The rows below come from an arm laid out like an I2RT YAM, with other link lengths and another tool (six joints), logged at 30 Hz.
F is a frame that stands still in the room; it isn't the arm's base.
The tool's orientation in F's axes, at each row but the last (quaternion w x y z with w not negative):
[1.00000 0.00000 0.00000 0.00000]
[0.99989 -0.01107 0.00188 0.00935]
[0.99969 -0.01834 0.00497 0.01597]
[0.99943 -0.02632 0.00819 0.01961]
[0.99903 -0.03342 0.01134 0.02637]
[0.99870 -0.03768 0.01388 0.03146]
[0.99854 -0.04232 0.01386 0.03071]
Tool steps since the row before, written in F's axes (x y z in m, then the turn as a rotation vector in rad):
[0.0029 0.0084 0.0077 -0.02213 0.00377 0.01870]
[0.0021 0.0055 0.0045 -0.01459 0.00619 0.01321]
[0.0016 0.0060 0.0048 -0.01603 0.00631 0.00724]
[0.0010 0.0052 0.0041 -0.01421 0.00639 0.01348]
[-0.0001 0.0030 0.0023 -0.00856 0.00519 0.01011]
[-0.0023 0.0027 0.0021 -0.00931 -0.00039 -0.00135]
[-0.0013 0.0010 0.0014 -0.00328 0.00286 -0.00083]
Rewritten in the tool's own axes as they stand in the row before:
[0.0029 0.0084 0.0077 -0.02213 0.00377 0.01870]
[0.0022 0.0054 0.0046 -0.01452 0.00617 0.01329]
[0.0017 0.0058 0.0050 -0.01590 0.00655 0.00732]
[0.0011 0.0049 0.0044 -0.01418 0.00623 0.01358]
[0.0000 0.0028 0.0025 -0.00852 0.00496 0.01026]
[-0.0022 0.0027 0.0022 -0.00927 0.00031 -0.00161]
[-0.0013 0.0010 0.0014 -0.00308 0.00312 -0.00066]

